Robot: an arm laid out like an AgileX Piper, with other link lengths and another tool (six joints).
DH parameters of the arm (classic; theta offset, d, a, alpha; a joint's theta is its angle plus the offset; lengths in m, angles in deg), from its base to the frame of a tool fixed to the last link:
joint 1: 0 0.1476 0 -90
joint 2: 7.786 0 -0.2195 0
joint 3: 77.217 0 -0.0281 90
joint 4: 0 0.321 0 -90
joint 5: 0 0 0 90
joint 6: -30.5 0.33 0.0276 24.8
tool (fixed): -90 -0.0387 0 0
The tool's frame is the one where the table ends.
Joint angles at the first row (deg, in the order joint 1, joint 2, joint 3, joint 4, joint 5, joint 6):
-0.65, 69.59, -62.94, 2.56, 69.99, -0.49
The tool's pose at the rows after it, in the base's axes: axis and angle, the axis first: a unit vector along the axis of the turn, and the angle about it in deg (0 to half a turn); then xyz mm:
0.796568, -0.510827, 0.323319, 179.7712, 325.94, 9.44, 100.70
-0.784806, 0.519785, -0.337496, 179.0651, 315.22, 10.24, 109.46
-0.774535, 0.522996, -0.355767, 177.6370, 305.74, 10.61, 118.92
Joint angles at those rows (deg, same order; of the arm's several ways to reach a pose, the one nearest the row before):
-0.64, 63.94, -59.57, 2.56, 69.99, 0.43
-0.65, 58.08, -56.13, 2.56, 70.04, 1.65
-0.65, 52.02, -52.87, 2.57, 70.04, 2.13

